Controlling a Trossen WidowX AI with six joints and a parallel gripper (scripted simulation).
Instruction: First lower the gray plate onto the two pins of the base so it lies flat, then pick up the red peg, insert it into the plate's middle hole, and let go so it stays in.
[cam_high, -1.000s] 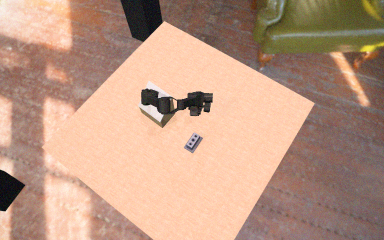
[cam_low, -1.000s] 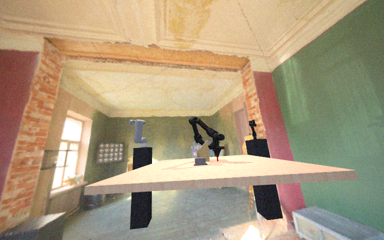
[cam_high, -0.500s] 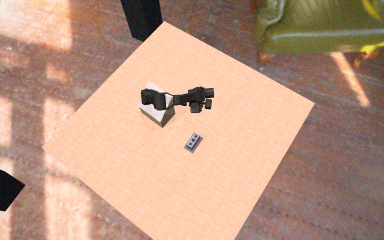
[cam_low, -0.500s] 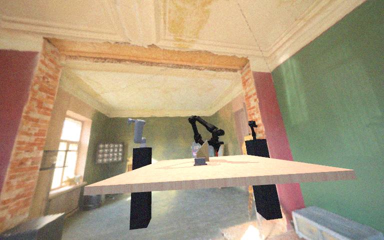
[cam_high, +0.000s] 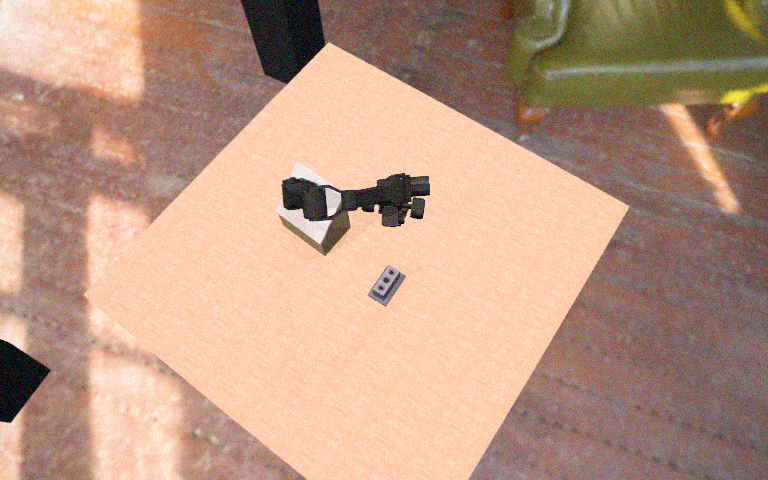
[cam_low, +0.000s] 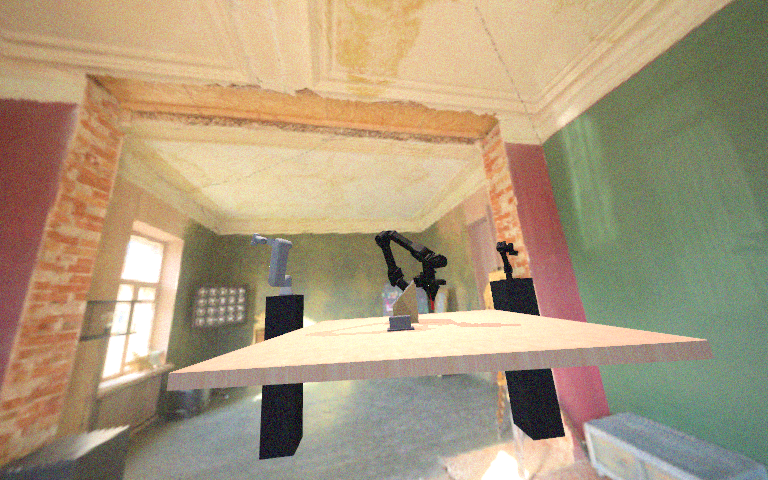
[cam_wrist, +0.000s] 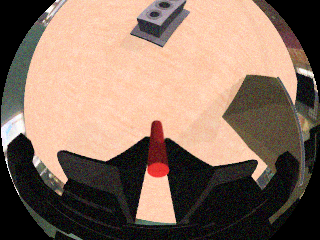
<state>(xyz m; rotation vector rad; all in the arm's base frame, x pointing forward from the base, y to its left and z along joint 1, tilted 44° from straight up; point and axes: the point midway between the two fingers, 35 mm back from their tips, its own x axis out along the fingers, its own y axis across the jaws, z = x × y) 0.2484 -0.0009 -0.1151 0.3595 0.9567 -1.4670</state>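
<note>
Right now the gray plate is 180 mm to the right of my gripper tip, 70 mm below it and 70 mm ahead of it. Round my gripper tip: red peg (right at my gripper tip); then thin flat base (180 mm to the right, 100 mm below, 70 mm ahead).
</note>
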